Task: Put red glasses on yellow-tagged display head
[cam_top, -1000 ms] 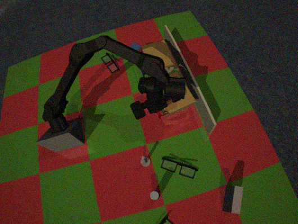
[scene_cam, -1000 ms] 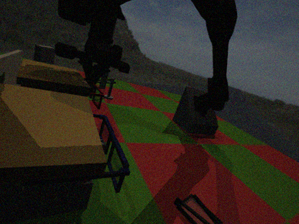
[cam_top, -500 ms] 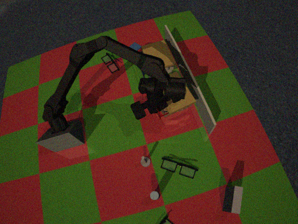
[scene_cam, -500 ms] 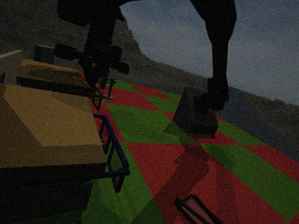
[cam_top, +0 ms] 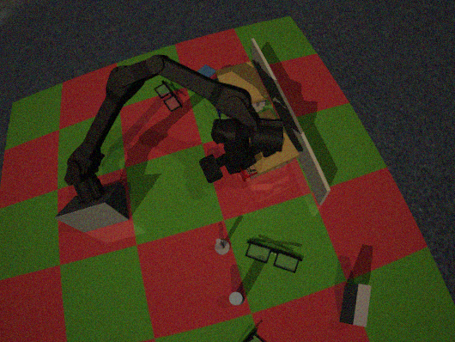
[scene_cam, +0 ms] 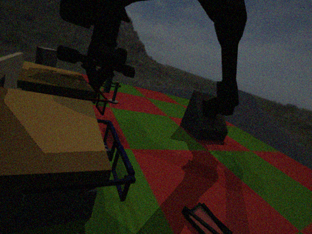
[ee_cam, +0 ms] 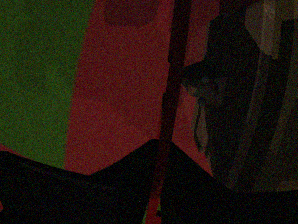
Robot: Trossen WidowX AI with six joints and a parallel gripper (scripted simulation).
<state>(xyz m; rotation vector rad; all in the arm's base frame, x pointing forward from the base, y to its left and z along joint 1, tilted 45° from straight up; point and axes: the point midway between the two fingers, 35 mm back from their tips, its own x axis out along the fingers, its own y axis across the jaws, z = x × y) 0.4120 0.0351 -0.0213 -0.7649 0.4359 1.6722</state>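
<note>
Now: gripper tip 50 mm short of the tan display head, 50 mm to the right of it and 10 mm above it. Round my gripper tip: wall panel 170 mm ahead, 180 mm to the left, 10 mm below; grey block 200 mm ahead, 400 mm to the right, 10 mm below.
</note>
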